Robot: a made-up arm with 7 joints. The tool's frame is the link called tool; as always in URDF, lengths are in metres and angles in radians. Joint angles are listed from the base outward.
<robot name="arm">
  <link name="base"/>
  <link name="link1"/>
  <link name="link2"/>
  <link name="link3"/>
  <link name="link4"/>
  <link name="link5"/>
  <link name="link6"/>
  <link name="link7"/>
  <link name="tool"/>
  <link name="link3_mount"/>
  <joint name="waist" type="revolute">
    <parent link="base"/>
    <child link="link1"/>
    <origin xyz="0.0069 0.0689 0.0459" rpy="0 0 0"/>
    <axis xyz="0 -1 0"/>
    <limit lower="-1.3" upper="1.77"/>
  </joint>
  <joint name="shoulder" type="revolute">
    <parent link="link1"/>
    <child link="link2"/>
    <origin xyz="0.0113 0.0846 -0.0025" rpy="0 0 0"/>
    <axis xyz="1 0 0"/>
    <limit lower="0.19" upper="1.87"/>
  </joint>
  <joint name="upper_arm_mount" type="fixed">
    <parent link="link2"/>
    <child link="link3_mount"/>
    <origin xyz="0.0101 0.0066 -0.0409" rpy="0 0 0"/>
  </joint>
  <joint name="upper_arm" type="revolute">
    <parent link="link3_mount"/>
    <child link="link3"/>
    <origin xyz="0.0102 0.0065 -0.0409" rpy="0 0 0"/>
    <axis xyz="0 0 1"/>
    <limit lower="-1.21" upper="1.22"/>
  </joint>
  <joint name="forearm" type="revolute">
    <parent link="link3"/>
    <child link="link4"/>
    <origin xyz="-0.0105 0.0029 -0.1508" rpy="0 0 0"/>
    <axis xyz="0 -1 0"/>
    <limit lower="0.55" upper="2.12"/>
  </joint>
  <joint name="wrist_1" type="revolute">
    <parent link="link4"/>
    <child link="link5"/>
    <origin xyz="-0.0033 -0.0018 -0.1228" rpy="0 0 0"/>
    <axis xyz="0 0 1"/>
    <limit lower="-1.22" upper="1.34"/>
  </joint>
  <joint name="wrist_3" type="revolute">
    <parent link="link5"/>
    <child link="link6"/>
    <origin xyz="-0.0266 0.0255 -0.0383" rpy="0 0 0"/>
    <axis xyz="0 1 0"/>
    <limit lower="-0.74" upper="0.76"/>
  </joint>
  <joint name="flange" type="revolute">
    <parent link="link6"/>
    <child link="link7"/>
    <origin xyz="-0.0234 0.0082 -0.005" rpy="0 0 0"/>
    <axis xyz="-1 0 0"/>
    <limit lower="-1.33" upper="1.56"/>
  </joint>
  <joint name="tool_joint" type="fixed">
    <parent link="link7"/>
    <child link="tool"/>
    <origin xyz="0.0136 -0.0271 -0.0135" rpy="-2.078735 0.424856 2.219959"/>
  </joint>
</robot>
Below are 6 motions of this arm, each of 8 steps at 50 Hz.
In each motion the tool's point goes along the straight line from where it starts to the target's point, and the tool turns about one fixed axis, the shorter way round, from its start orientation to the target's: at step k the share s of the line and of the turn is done. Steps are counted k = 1, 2, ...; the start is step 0. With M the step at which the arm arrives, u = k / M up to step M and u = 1 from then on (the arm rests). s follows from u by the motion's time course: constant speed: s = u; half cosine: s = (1 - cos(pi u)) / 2; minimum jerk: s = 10 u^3 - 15 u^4 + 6 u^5.
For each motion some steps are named. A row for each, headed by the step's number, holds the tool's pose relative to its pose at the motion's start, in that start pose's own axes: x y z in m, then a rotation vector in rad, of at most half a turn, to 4 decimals.
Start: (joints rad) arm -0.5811 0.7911 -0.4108 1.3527 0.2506 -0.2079 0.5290
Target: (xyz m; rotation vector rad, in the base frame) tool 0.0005 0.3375 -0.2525 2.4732 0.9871 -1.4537
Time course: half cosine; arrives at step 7
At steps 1, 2, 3, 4, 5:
1: -0.0001 -0.0001 0.0001 -0.0007 -0.0024 -0.0020
2: -0.0003 -0.0003 0.0003 -0.0027 -0.0090 -0.0075
3: -0.0006 -0.0007 0.0006 -0.0056 -0.0185 -0.0155
4: -0.0010 -0.0011 0.0010 -0.0088 -0.0291 -0.0243
5: -0.0013 -0.0014 0.0013 -0.0117 -0.0387 -0.0323

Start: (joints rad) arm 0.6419 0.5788 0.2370 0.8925 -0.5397 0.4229 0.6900
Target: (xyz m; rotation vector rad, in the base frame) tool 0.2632 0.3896 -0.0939 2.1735 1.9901 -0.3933
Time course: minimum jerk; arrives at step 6
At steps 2, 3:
2: -0.0013 0.0008 -0.0010 -0.0032 -0.0053 0.0065
3: -0.0031 0.0018 -0.0025 -0.0076 -0.0127 0.0155

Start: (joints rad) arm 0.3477 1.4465 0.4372 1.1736 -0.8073 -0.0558 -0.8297
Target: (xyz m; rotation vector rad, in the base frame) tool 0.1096 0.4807 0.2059 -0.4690 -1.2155 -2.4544
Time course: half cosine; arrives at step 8
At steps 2, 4, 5, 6, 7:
2: 0.0053 0.0006 0.0011 0.0044 0.0177 -0.0212
4: 0.0182 0.0022 0.0037 0.0149 0.0605 -0.0723
5: 0.0252 0.0030 0.0051 0.0206 0.0836 -0.0999
6: 0.0311 0.0037 0.0064 0.0254 0.1032 -0.1234
7: 0.0350 0.0042 0.0072 0.0286 0.1163 -0.1390

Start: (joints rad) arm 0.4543 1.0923 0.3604 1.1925 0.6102 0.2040 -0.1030
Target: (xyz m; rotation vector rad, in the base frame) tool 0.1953 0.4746 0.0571 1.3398 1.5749 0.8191
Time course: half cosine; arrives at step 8
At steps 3, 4, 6, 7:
3: -0.0038 0.0081 -0.0096 -0.0248 -0.0040 0.0457
4: -0.0061 0.0131 -0.0155 -0.0402 -0.0065 0.0741
6: -0.0105 0.0224 -0.0264 -0.0687 -0.0111 0.1264
7: -0.0118 0.0252 -0.0298 -0.0774 -0.0125 0.1425

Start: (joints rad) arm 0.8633 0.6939 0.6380 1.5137 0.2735 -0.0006 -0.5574
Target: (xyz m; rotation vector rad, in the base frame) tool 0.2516 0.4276 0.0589 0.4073 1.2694 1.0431
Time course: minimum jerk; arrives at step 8
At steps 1, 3, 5, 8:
1: 0.0001 -0.0006 0.0002 0.0024 0.0001 -0.0012
3: 0.0013 -0.0094 0.0027 0.0412 0.0016 -0.0206
5: 0.0035 -0.0249 0.0071 0.1085 0.0043 -0.0543
8: 0.0048 -0.0343 0.0098 0.1497 0.0059 -0.0749

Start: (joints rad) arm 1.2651 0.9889 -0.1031 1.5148 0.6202 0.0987 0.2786
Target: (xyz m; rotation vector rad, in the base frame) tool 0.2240 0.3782 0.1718 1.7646 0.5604 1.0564
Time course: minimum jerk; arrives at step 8
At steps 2, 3, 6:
2: 0.0001 -0.0002 -0.0005 -0.0021 0.0030 0.0054
3: 0.0002 -0.0004 -0.0013 -0.0057 0.0080 0.0144
6: 0.0006 -0.0014 -0.0043 -0.0186 0.0260 0.0468

